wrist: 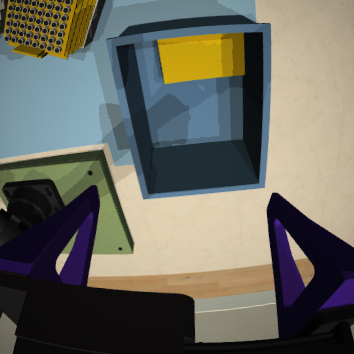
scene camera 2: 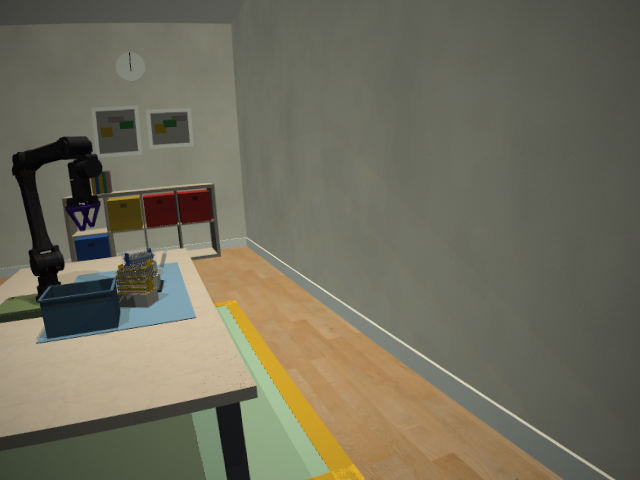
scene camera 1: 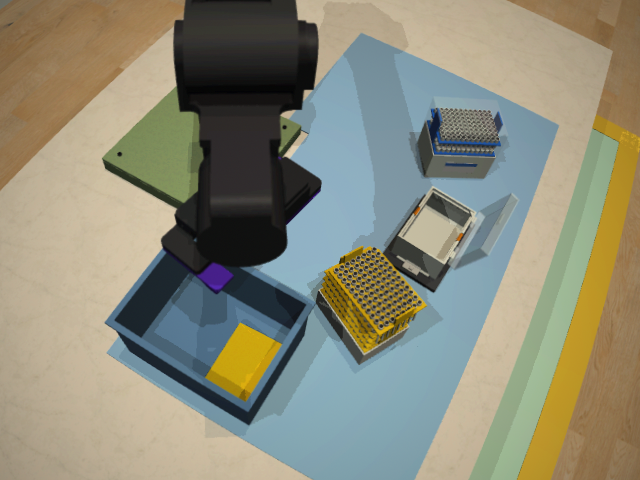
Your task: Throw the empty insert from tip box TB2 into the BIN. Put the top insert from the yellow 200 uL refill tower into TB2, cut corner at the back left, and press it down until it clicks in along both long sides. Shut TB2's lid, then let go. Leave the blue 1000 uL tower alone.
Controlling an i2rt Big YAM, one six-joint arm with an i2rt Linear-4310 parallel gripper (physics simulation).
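My gripper (scene camera 2: 87, 227) (wrist: 184, 197) is open and empty, above the BIN's near end; in scene camera 1 the arm hides most of it. The yellow insert (scene camera 1: 242, 359) (wrist: 202, 57) lies inside the blue BIN (scene camera 1: 180, 377) (scene camera 2: 80, 315) (wrist: 266, 100), at the end away from the fingers, with no holes showing. TB2 (scene camera 1: 424, 235) stands in a dark holder, its inside showing no insert; its clear lid (scene camera 1: 498, 224) is open. The yellow refill tower (scene camera 1: 377, 294) (scene camera 2: 136, 279) (wrist: 37, 25) stands between the BIN and TB2, topped by an insert full of tips.
The blue 1000 uL tower (scene camera 1: 465, 134) (scene camera 2: 139, 256) stands beyond TB2. The green base plate (scene camera 1: 155, 149) (scene camera 2: 20, 307) (wrist: 107, 215) lies beside the BIN, under the arm. The BIN, TB2 and both towers are on the blue mat (scene camera 1: 392, 413).
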